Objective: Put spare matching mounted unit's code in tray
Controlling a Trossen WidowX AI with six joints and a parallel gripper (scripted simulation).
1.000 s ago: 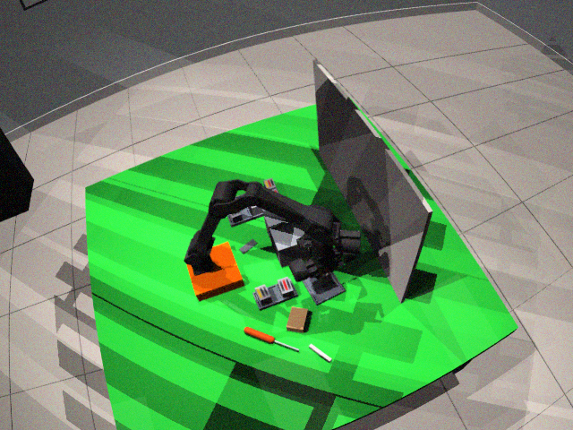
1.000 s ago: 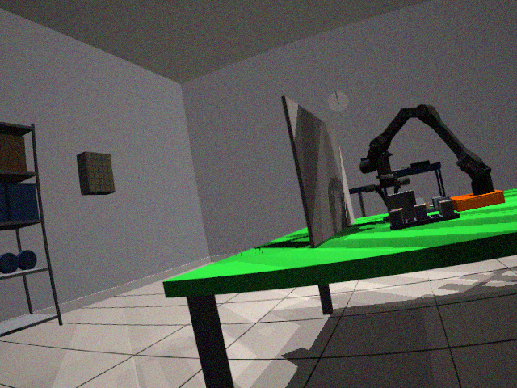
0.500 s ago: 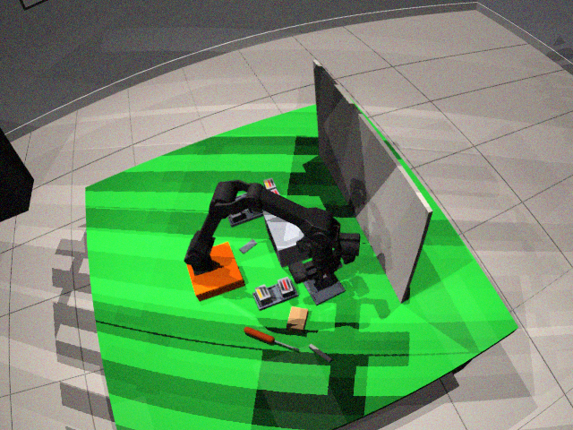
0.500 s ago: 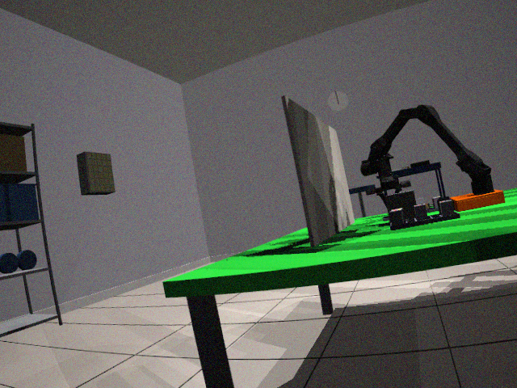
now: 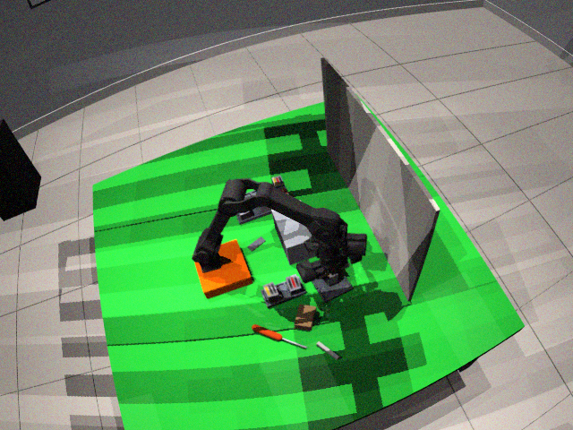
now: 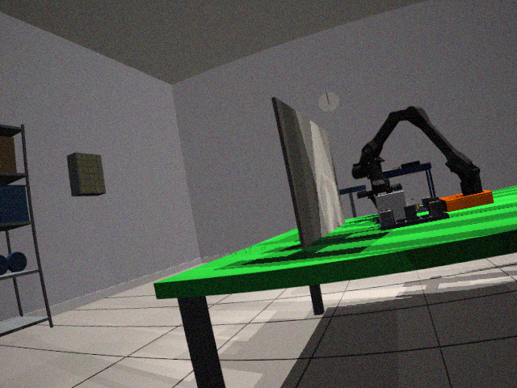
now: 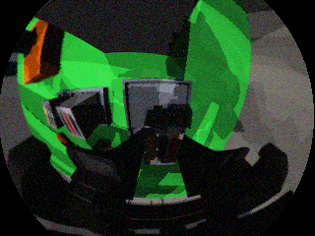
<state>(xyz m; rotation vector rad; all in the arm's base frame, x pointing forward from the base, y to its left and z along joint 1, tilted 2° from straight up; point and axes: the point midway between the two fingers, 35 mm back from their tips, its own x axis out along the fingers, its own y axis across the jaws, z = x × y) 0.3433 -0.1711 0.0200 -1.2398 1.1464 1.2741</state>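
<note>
Now: the flat grey tray 3 cm below my gripper tip. Also, from my gripper tip: grey mounted unit: 19 cm to the left, 5 cm behind, 2 cm above; then brown block: 11 cm behind, 10 cm to the right, 2 cm below; then small white bar: 23 cm to the right, 8 cm behind, 2 cm below.
</note>
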